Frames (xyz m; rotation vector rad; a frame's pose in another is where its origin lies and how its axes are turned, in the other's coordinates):
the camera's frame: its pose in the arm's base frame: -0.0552 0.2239 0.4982 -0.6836 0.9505 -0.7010
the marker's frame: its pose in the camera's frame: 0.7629 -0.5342 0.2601 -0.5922 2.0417 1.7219
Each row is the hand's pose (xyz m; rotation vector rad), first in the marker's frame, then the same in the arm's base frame.
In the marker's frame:
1: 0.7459 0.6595 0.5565 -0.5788 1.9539 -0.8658
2: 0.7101 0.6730 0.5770 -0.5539 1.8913 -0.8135
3: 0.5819 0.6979 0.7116 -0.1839 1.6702 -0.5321
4: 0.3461 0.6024 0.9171 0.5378 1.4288 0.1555
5: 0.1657 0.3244 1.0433 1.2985 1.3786 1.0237
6: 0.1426 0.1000 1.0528 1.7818 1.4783 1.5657
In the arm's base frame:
1: 0.1388 0.4849 0.6658 0.9508 -0.9808 -1.3328
2: 0.1780 0.4872 0.6474 0.8870 -1.0557 -1.3354
3: 0.3120 0.5114 0.5184 0.5440 -1.3978 -1.0659
4: 0.4793 0.4361 0.2477 -0.1778 -1.5308 -0.3400
5: 0.4955 0.2203 -0.0332 -0.7412 -0.9610 0.4581
6: 0.3967 0.0585 -0.1558 -0.8370 -0.3432 0.8582

